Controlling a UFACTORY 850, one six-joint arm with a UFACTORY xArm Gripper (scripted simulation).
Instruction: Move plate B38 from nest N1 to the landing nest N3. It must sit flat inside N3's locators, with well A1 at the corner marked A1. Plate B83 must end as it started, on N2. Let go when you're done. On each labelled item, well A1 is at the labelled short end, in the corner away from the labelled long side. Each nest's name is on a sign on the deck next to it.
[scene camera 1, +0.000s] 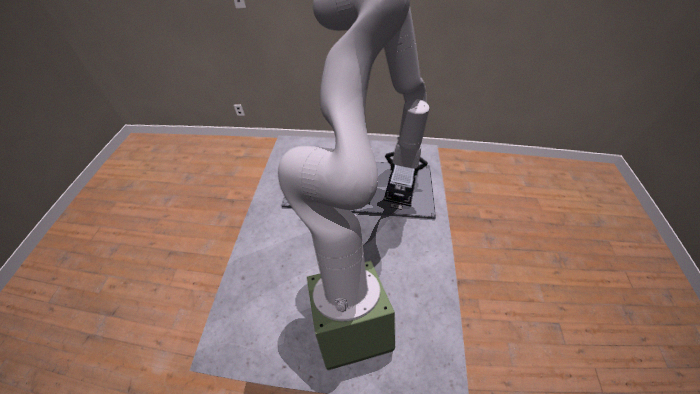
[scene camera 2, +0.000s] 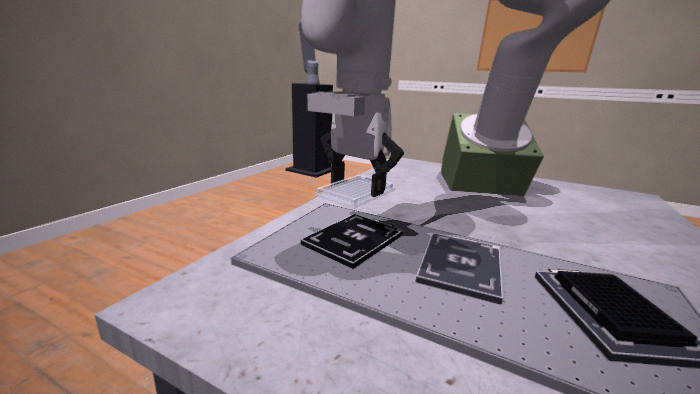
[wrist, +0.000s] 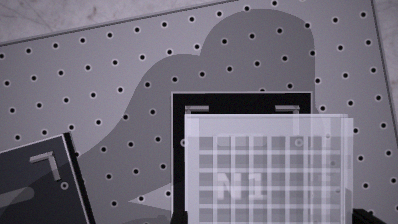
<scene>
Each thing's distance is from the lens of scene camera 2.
my gripper (scene camera 2: 356, 189): 58 cm
clear well plate (scene camera 2: 353, 192): 55 cm
black well plate (scene camera 2: 628, 316): 56 cm
</scene>
